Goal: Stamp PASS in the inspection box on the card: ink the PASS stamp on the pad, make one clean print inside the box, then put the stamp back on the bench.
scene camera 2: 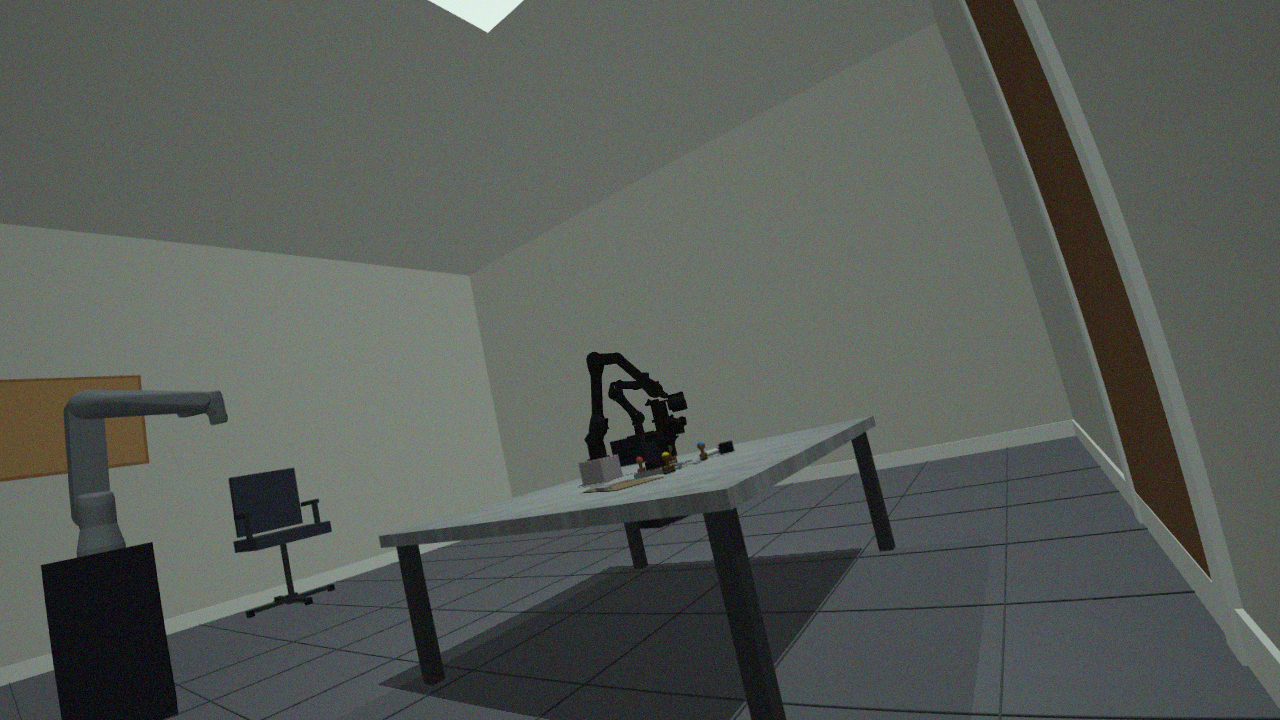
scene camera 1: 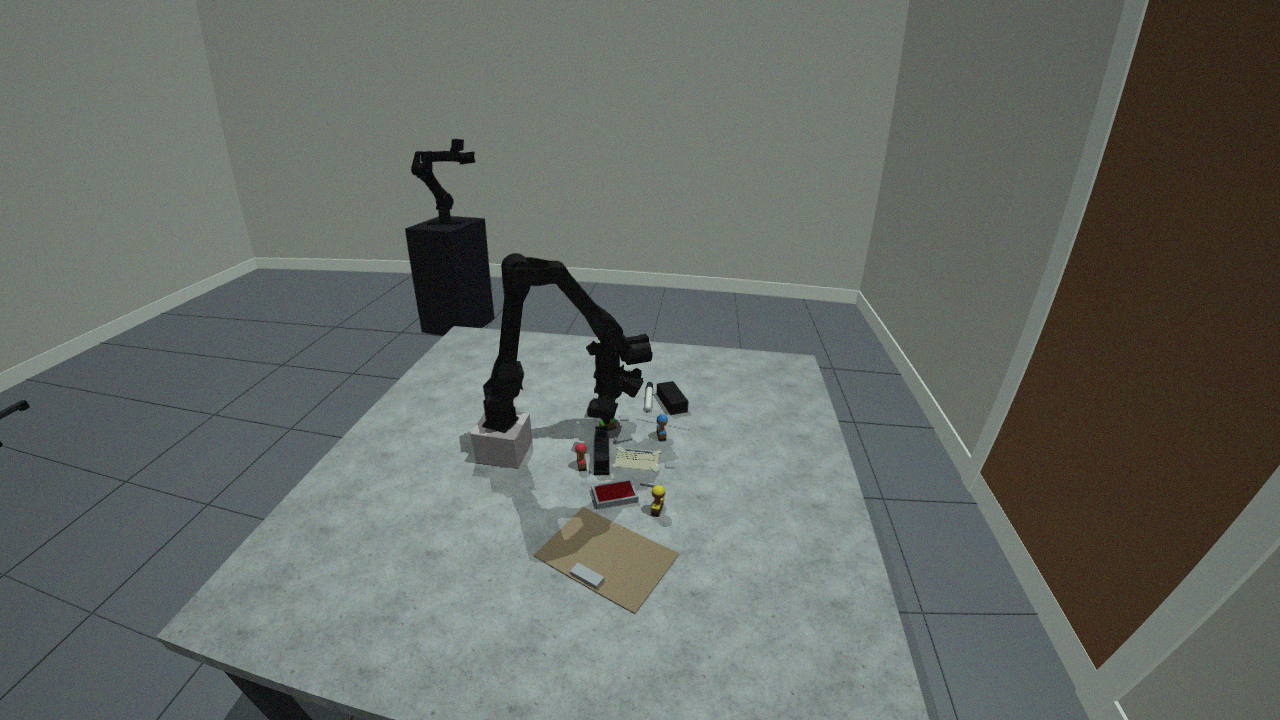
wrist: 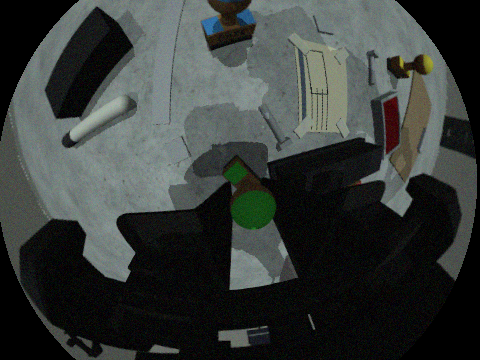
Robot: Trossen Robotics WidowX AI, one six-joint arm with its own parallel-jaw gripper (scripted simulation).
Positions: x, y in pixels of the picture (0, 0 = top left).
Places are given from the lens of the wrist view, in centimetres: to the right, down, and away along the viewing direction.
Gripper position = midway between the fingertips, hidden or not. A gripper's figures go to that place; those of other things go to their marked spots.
my gripper (wrist: 246, 184): 1, 0, 10
green-topped stamp (wrist: 252, 206): 1, 1, 6
